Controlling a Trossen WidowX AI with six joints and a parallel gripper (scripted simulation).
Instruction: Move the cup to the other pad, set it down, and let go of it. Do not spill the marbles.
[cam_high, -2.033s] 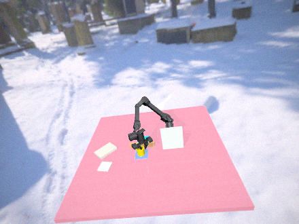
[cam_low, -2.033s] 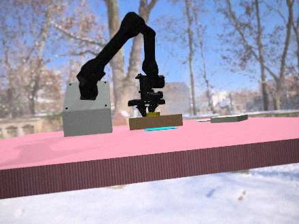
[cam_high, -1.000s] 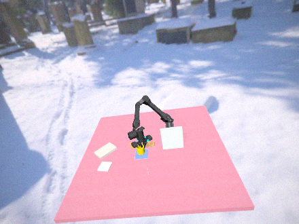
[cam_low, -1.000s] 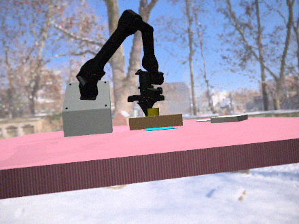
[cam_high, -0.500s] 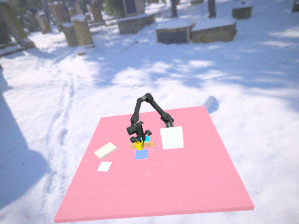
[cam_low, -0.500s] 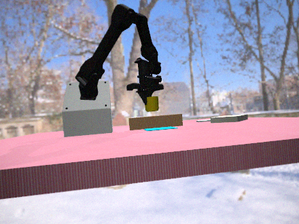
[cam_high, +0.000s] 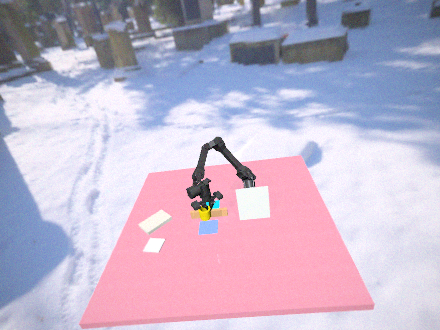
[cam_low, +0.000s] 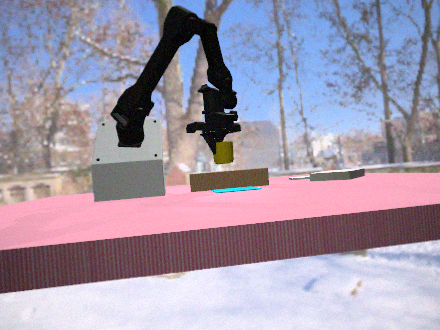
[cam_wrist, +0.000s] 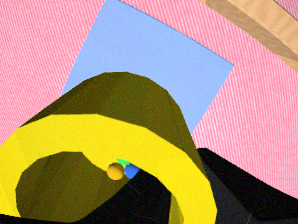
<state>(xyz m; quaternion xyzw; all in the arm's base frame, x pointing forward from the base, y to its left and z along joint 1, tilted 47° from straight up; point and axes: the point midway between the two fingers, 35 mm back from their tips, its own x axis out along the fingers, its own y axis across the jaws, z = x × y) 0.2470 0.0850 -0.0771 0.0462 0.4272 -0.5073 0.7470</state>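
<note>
Right now the cyan pad is 40 mm ahead of my gripper tip, 180 mm to the right of it and 120 mm below it. From my gripper tip the other things lie so: wooden bar: 30 mm ahead, 80 mm to the right, 90 mm below; light blue pad: 20 mm ahead, 10 mm to the left, 120 mm below; yellow cup: 20 mm ahead, 20 mm to the left.
</note>
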